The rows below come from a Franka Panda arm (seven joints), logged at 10 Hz.
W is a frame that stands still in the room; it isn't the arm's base.
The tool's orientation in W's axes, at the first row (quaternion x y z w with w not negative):
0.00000, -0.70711, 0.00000, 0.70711
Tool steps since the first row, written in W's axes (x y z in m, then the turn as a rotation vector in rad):
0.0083, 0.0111, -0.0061, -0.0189, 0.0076, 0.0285
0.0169, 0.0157, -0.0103, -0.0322, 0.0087, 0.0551
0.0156, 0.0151, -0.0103, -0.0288, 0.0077, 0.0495
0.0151, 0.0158, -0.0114, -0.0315, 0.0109, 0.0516
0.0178, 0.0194, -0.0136, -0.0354, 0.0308, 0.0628
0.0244, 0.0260, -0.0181, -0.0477, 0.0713, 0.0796
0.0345, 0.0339, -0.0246, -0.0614, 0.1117, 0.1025
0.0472, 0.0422, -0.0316, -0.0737, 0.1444, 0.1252
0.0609, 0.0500, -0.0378, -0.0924, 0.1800, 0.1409
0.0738, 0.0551, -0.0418, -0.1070, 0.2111, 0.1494
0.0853, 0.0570, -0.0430, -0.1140, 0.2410, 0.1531
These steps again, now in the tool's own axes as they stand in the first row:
-0.0061, 0.0111, -0.0083, 0.0285, 0.0076, 0.0189
-0.0103, 0.0157, -0.0169, 0.0551, 0.0087, 0.0322
-0.0103, 0.0151, -0.0156, 0.0495, 0.0077, 0.0288
-0.0114, 0.0158, -0.0151, 0.0516, 0.0109, 0.0315
-0.0136, 0.0194, -0.0178, 0.0628, 0.0308, 0.0354
-0.0181, 0.0260, -0.0244, 0.0796, 0.0713, 0.0477
-0.0246, 0.0339, -0.0345, 0.1025, 0.1117, 0.0614
-0.0316, 0.0422, -0.0472, 0.1252, 0.1444, 0.0737
-0.0378, 0.0500, -0.0609, 0.1409, 0.1800, 0.0924
-0.0418, 0.0551, -0.0738, 0.1494, 0.2111, 0.1070
-0.0430, 0.0570, -0.0853, 0.1531, 0.2410, 0.1140

